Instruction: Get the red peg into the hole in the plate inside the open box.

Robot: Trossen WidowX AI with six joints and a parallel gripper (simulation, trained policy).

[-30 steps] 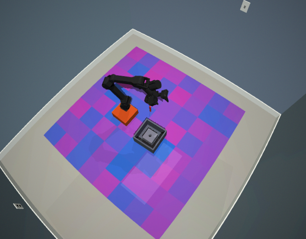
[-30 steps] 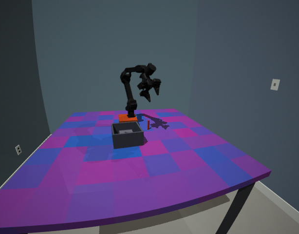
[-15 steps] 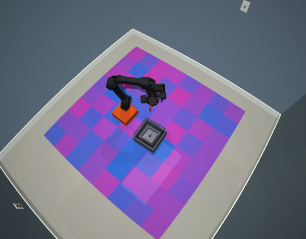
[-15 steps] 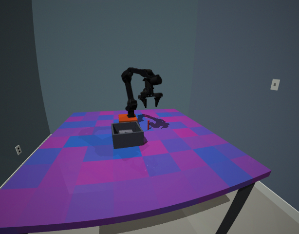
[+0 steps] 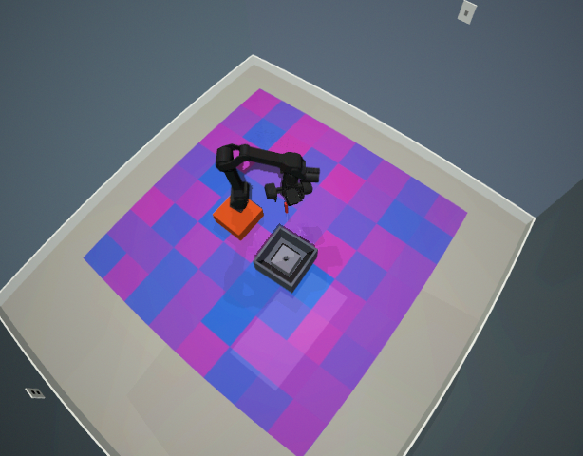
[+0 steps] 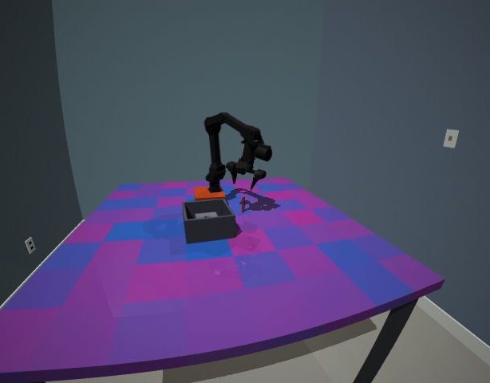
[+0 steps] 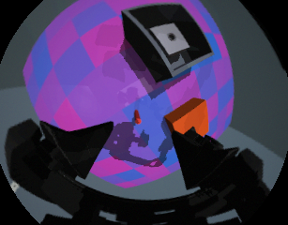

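My gripper tip is now 1 cm past the red peg, 1 cm to the right of it and 10 cm above it. Round my gripper tip: light grey plate 11 cm ahead, 20 cm to the right, 9 cm below; dark grey box 11 cm ahead, 20 cm to the right, 11 cm below.
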